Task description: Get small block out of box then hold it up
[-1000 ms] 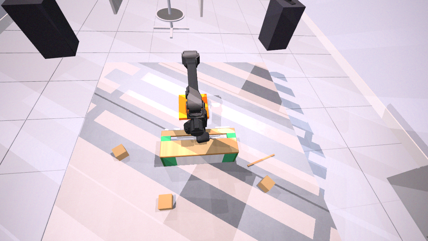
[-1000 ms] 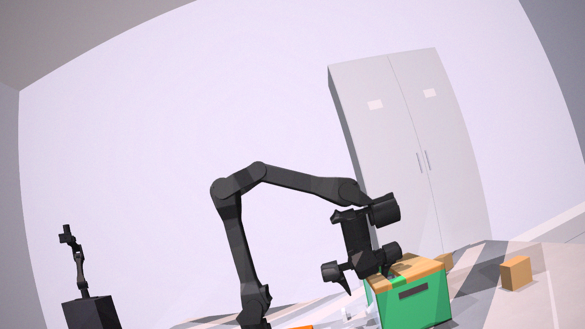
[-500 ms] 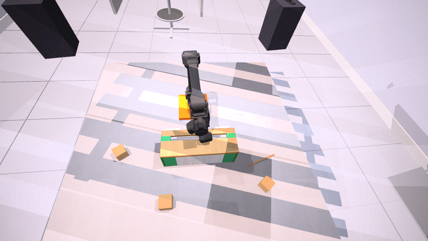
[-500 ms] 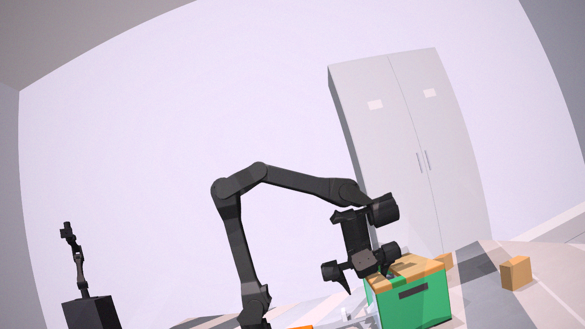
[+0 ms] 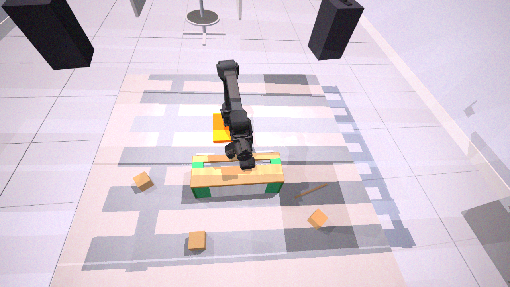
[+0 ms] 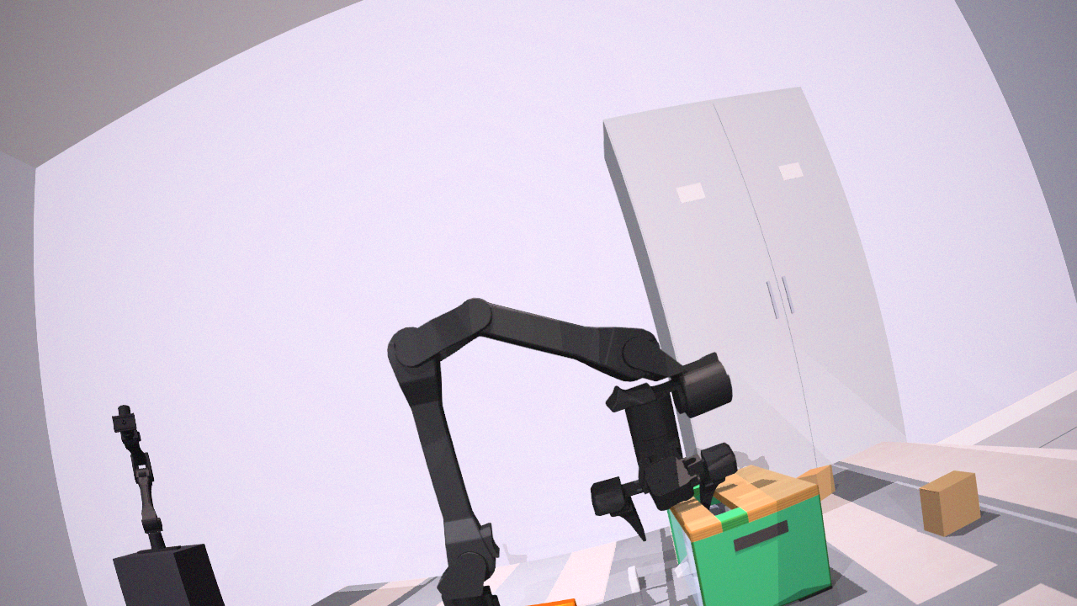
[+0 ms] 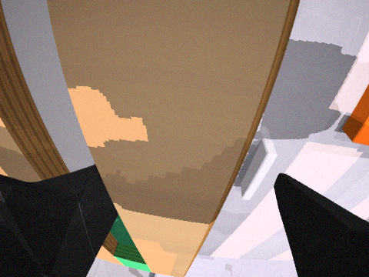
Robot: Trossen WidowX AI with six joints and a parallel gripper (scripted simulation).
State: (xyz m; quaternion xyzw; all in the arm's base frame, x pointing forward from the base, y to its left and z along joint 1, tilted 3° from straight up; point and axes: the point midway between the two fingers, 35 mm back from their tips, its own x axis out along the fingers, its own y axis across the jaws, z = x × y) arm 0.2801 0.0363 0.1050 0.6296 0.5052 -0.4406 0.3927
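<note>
Right now the grey block is 60 mm ahead of my gripper tip and 10 mm to the left of it. The rest, counted from my gripper tip: thin stick 190 mm ahead, 250 mm to the left, 80 mm below; box 20 mm ahead, 70 mm to the right, 30 mm below.
</note>
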